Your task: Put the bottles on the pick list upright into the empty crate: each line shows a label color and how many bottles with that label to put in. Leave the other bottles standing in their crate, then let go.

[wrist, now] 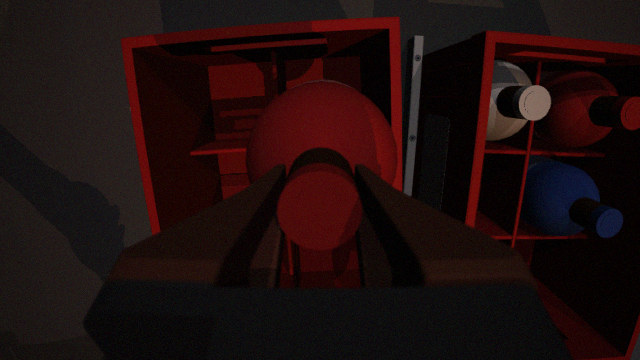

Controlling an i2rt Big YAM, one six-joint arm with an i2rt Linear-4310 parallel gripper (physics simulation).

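Places are measured from the arm's base along level axes (x ahead, y left, z up), in millimetres.
Where they show: gripper, between the fingertips: (pixel 320 178).
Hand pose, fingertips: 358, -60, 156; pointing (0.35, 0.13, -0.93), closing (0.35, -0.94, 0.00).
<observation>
Each offset is from my fingertips to the centre of the thing, as dx, dy, dz. "spot": to the spot under its first point.
My gripper (pixel 320 178) is shut on the neck of a red bottle @(+1, -1, -51) (pixel 322 120), its round red cap facing the camera. The bottle is held over the right part of the left crate @(spot: -43, +117, -110) (pixel 141 140), a red box with thin dividers. It hides part of the compartments; how deep its lower end reaches is hidden. In the right crate @(+11, -210, -197) (pixel 478 130) stand a white bottle @(+82, -138, -199) (pixel 534 103), another red bottle @(+109, -222, -199) (pixel 575 110) and a blue bottle @(+22, -251, -199) (pixel 560 197). The pick list does not show in this view.
A grey metal strip @(spot: +46, -94, -255) (pixel 414 115) with screws runs between the two crates, beside a dark flat panel @(-20, -124, -200) (pixel 434 160). The left crate's right wall is close beside the held bottle. A shadow falls on the surface at the left.
</observation>
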